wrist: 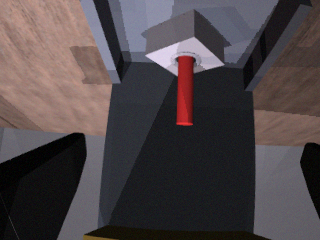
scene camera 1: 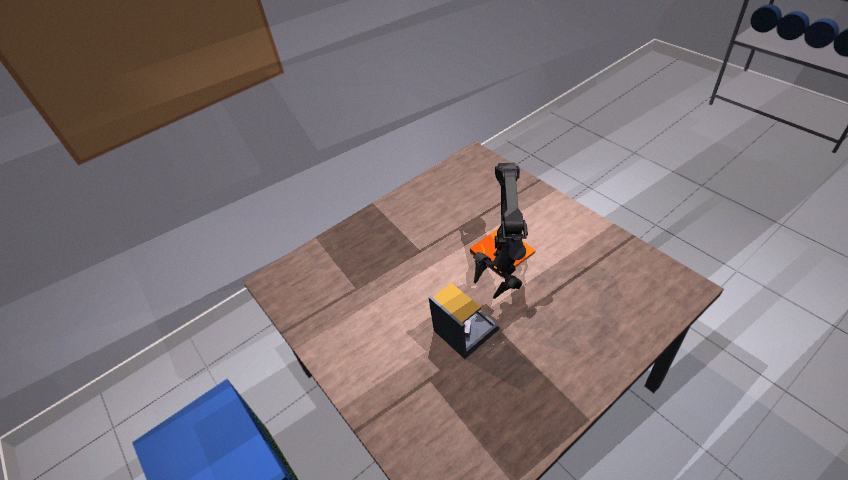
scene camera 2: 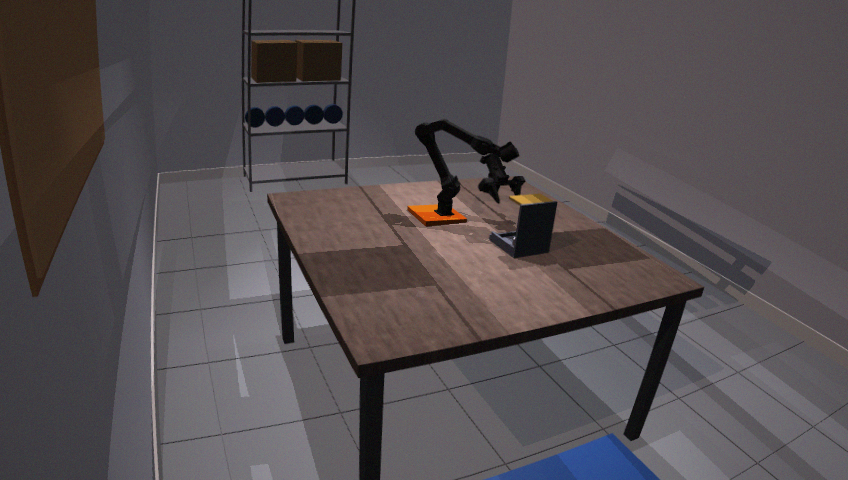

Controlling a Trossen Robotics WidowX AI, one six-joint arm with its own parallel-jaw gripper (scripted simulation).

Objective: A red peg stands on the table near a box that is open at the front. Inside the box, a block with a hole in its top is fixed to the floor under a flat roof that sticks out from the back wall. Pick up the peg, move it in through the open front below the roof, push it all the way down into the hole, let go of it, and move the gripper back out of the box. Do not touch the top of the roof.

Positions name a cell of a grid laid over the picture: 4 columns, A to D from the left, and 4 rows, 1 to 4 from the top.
Scene:
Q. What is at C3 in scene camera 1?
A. My gripper.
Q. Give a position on a red peg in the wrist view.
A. C2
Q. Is my gripper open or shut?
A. Open.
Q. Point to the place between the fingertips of my gripper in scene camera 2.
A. C2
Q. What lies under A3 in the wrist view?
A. My gripper.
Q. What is my gripper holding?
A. Nothing.

